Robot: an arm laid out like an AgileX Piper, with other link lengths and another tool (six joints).
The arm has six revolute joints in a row. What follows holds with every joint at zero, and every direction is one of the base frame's. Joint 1 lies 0.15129 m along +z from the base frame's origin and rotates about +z. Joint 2 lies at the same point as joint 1 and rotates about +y. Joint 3 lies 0.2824 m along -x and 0.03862 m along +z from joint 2 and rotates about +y. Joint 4 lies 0.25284 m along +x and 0.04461 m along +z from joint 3 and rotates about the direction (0.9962, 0, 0.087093). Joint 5 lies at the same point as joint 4 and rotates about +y. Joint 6 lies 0.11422 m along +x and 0.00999 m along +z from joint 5 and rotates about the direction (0.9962, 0, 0.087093). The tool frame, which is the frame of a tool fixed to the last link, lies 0.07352 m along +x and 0.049 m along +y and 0.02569 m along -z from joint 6; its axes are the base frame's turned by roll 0.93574, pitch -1.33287 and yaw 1.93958 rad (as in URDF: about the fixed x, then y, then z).
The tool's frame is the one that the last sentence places.
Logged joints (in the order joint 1, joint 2, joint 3, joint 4, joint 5, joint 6), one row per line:
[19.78, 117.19, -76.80, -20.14, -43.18, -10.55]
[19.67, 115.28, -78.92, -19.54, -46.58, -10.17]
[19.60, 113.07, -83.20, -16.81, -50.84, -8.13]
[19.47, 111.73, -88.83, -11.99, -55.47, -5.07]
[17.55, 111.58, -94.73, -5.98, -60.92, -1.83]
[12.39, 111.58, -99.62, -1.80, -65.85, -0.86]
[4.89, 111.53, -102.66, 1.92, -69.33, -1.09]
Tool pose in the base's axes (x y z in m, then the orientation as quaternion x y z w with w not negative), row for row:
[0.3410, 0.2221, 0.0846, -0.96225, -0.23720, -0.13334, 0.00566]
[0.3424, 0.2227, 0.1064, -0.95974, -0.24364, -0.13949, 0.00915]
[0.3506, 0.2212, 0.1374, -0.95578, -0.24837, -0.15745, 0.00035]
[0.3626, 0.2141, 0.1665, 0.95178, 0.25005, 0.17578, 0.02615]
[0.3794, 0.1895, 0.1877, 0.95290, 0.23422, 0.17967, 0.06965]
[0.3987, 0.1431, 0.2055, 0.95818, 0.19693, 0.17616, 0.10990]
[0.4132, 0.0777, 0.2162, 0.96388, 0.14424, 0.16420, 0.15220]
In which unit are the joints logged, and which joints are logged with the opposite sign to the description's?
The joints are logged in degrees. Opposite sign: joint 4, joint 5.
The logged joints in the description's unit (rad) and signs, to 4 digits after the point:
[0.3452, 2.0454, -1.3404, 0.3515, 0.7536, -0.1841]
[0.3433, 2.0120, -1.3774, 0.3410, 0.8130, -0.1775]
[0.3421, 1.9734, -1.4521, 0.2934, 0.8873, -0.1419]
[0.3398, 1.9501, -1.5504, 0.2093, 0.9681, -0.0885]
[0.3063, 1.9474, -1.6534, 0.1044, 1.0633, -0.0319]
[0.2162, 1.9474, -1.7387, 0.0314, 1.1493, -0.0150]
[0.0853, 1.9466, -1.7918, -0.0335, 1.2100, -0.0190]

